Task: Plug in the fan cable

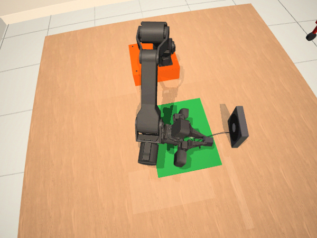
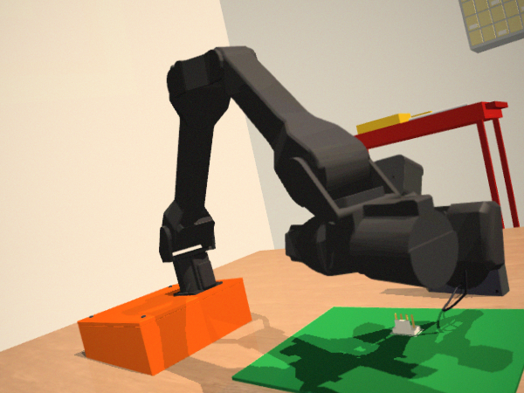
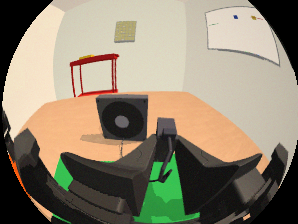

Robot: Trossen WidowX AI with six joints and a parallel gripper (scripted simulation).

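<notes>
Now: gripper tip 80 mm past the white four-pin fan header, 20 mm to the left of it and 120 mm above it. The rest, counted from my gripper tip: fan 50 mm behind, 130 mm to the left, 60 mm below; then green board 90 mm behind, 60 mm to the right, 140 mm below; then plug 10 mm to the left, 10 mm below.
</notes>
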